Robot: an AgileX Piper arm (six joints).
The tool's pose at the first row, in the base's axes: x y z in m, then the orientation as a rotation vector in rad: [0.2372 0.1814 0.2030 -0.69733 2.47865 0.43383]
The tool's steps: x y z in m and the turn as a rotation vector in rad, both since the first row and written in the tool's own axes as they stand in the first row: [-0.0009 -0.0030 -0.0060 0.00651 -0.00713 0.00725]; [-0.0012 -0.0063 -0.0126 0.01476 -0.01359 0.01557]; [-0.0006 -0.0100 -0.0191 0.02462 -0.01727 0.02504]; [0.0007 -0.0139 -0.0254 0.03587 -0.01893 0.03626]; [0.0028 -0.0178 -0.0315 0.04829 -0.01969 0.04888]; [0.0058 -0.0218 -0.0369 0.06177 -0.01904 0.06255]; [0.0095 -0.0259 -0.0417 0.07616 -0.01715 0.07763]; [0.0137 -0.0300 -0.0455 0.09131 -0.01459 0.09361]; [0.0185 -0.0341 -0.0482 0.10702 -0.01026 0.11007]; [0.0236 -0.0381 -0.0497 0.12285 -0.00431 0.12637]
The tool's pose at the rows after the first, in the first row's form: [0.2371 0.1767 0.2079 -0.68325 2.47556 0.43004]; [0.2366 0.1713 0.2129 -0.66745 2.47358 0.42427]; [0.2356 0.1653 0.2172 -0.65069 2.47469 0.41621]; [0.2343 0.1589 0.2210 -0.63199 2.47840 0.40654]; [0.2325 0.1523 0.2242 -0.61144 2.48343 0.39565]; [0.2304 0.1455 0.2262 -0.58967 2.49007 0.38344]; [0.2281 0.1387 0.2274 -0.56620 2.49827 0.37023]; [0.2258 0.1321 0.2274 -0.54150 2.50722 0.35618]; [0.2235 0.1257 0.2263 -0.51651 2.51777 0.34106]; [0.2214 0.1198 0.2240 -0.49210 2.52951 0.32524]
